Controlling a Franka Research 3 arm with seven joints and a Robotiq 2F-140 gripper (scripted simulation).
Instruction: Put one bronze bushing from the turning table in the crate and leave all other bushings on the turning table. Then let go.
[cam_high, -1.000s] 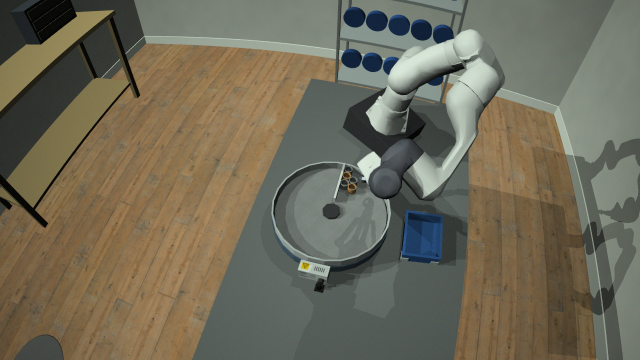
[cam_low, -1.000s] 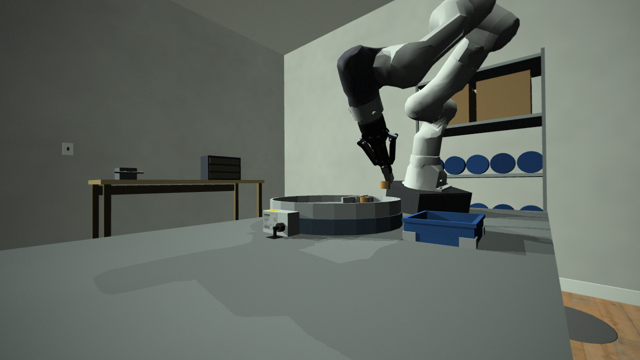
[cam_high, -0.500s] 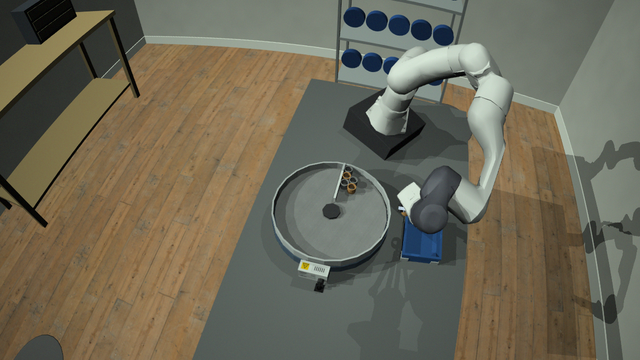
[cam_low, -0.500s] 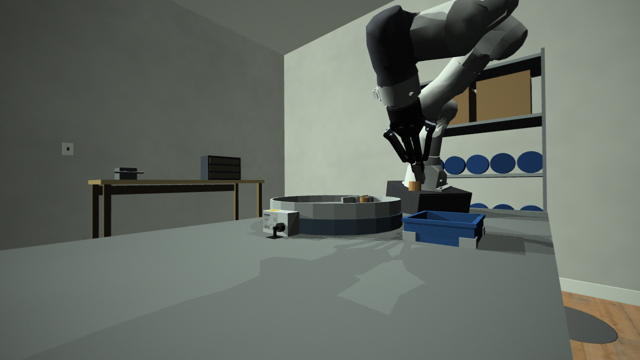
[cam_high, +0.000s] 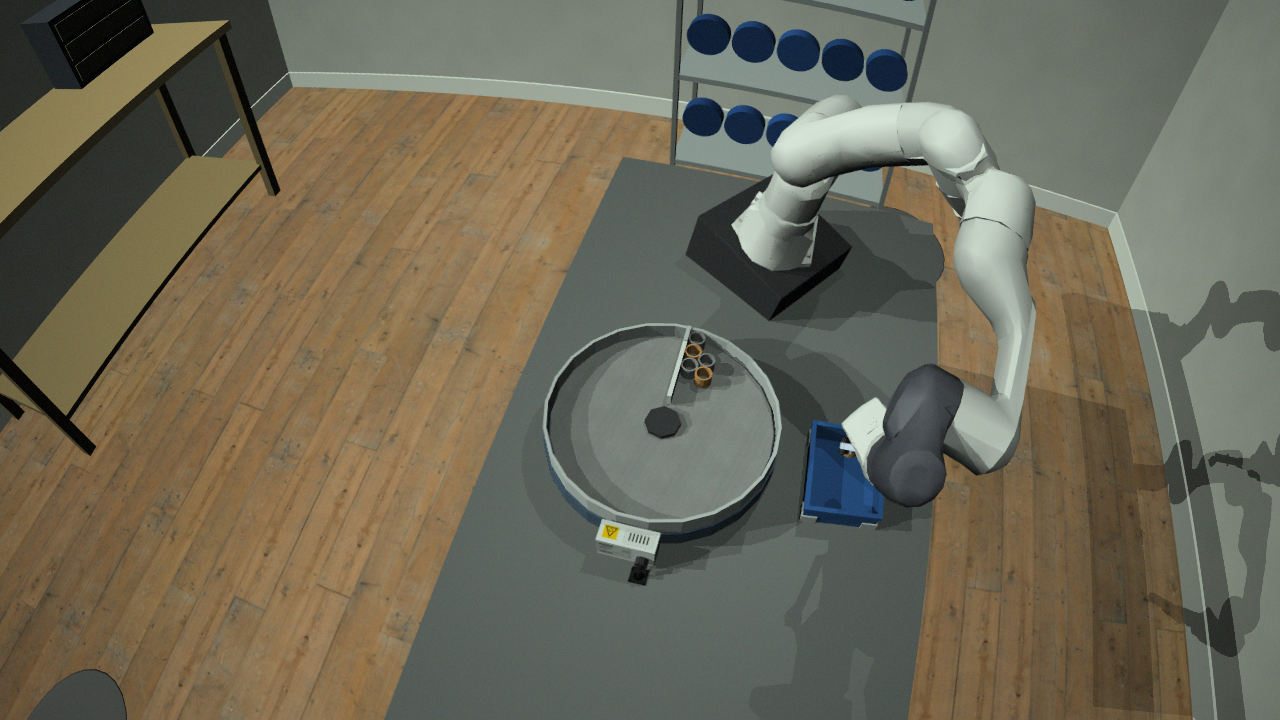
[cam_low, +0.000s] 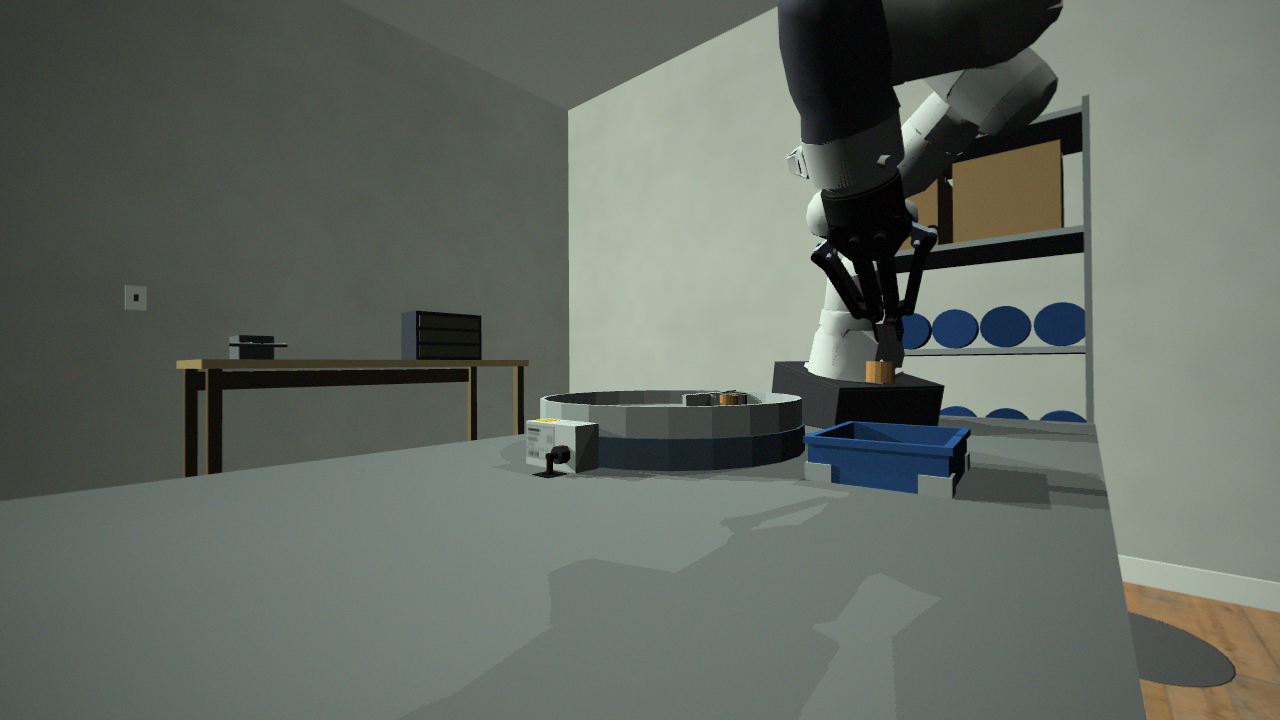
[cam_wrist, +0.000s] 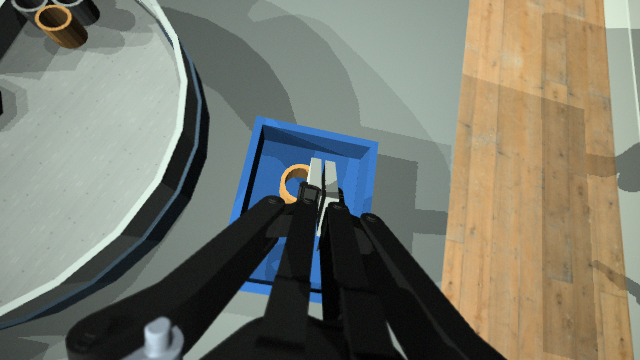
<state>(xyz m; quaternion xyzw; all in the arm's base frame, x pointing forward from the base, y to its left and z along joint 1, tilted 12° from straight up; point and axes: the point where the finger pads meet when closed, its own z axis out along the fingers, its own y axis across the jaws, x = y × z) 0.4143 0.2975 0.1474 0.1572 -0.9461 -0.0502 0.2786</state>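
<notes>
The blue crate is 140 mm below my hand and 10 mm behind it. From my hand the other things lie so: round turning table: 350 mm to the right, 110 mm below, 50 mm ahead.
</notes>
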